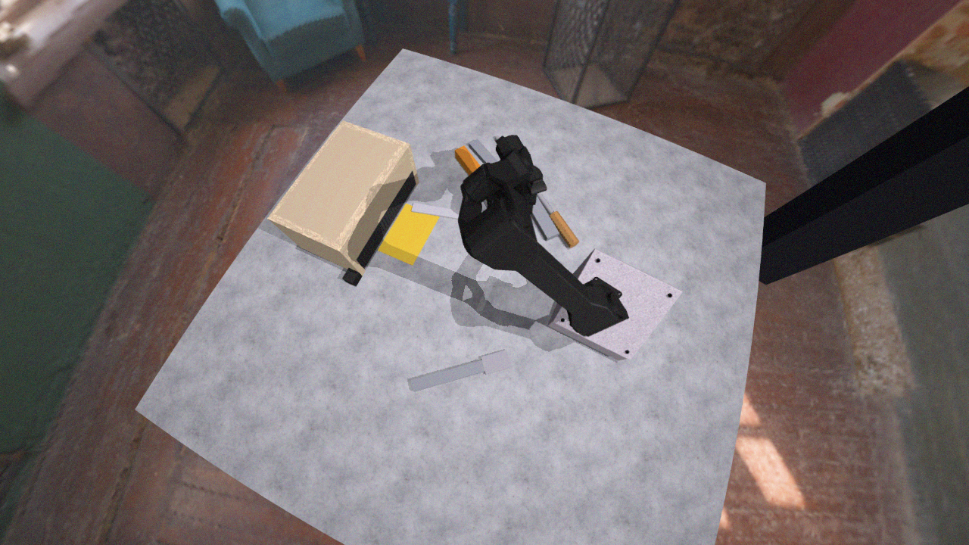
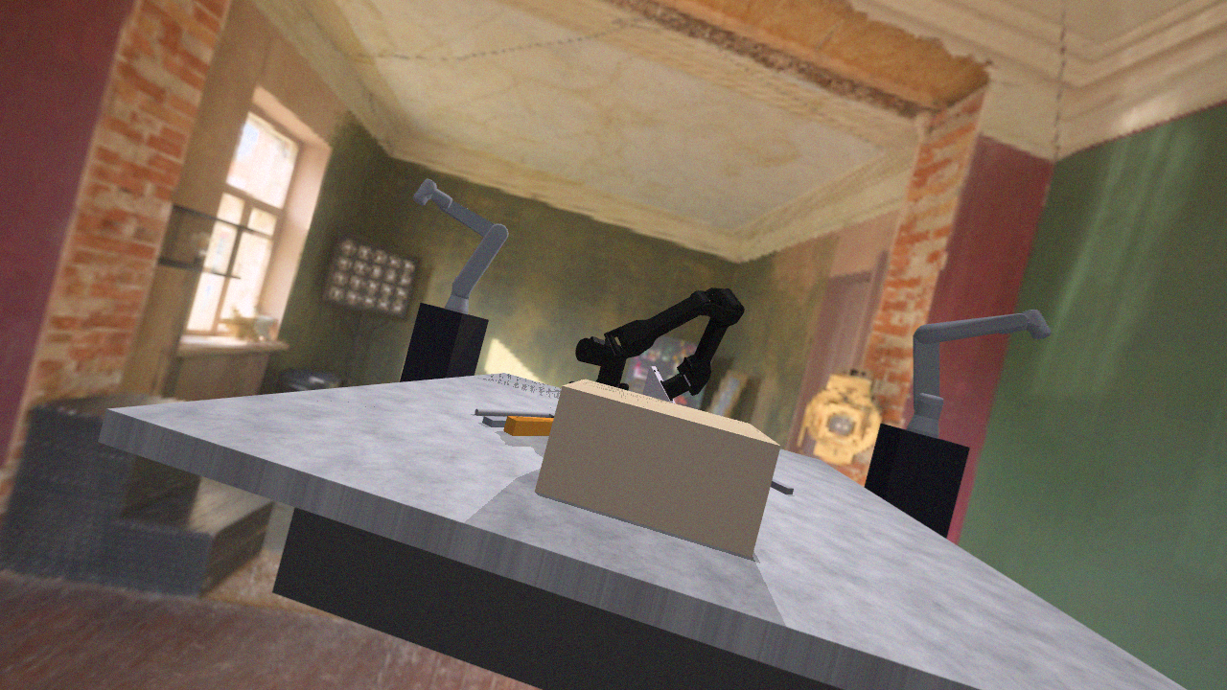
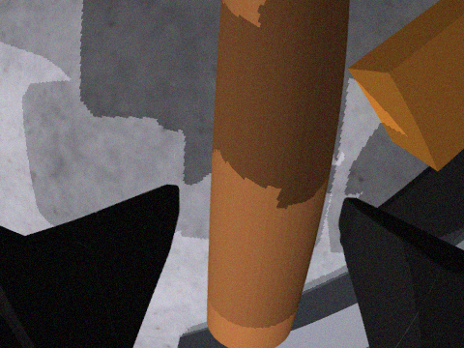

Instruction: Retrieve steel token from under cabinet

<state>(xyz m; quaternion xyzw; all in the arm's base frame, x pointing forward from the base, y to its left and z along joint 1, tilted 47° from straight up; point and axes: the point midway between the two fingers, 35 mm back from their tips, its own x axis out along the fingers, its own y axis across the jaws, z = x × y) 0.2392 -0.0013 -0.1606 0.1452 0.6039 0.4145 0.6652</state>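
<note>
The grey bar is 40 mm behind my gripper tip and 60 mm to the right of it. Round my gripper tip: flat grey token (370 mm ahead, 190 mm to the left, 10 mm below); orange bar (150 mm ahead, 70 mm to the right, 10 mm above); black-handled tool (80 mm ahead, 80 mm to the right).
</note>
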